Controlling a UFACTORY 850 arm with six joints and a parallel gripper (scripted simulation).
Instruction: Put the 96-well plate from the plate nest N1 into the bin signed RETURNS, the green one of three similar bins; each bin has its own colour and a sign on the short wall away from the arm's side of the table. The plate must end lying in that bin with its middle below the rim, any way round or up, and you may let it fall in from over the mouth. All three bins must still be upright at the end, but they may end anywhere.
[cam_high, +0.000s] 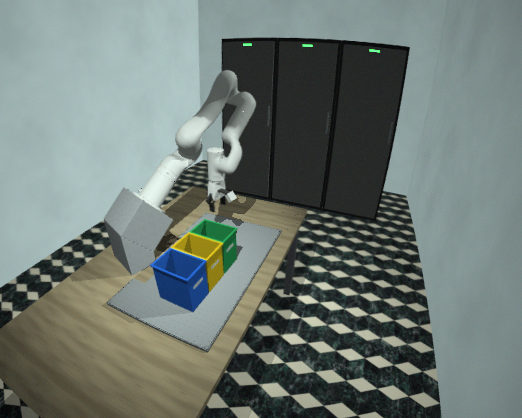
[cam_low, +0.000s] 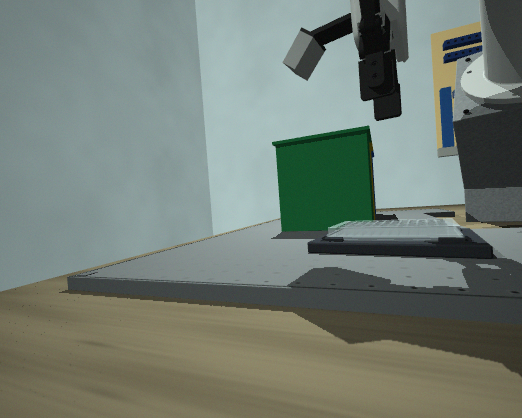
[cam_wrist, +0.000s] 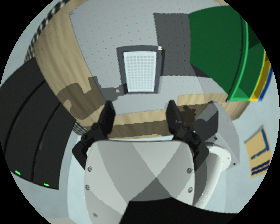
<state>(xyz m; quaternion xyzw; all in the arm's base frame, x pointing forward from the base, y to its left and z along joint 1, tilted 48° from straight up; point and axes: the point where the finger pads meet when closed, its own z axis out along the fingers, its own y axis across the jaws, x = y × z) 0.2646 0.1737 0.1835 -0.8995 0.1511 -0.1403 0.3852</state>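
The clear 96-well plate lies 150 mm below my hand. The rest, counted from my hand: dark plate nest 160 mm below; green bin 100 mm ahead, 230 mm to the right, 80 mm below; yellow bin 90 mm ahead, 360 mm to the right, 80 mm below.
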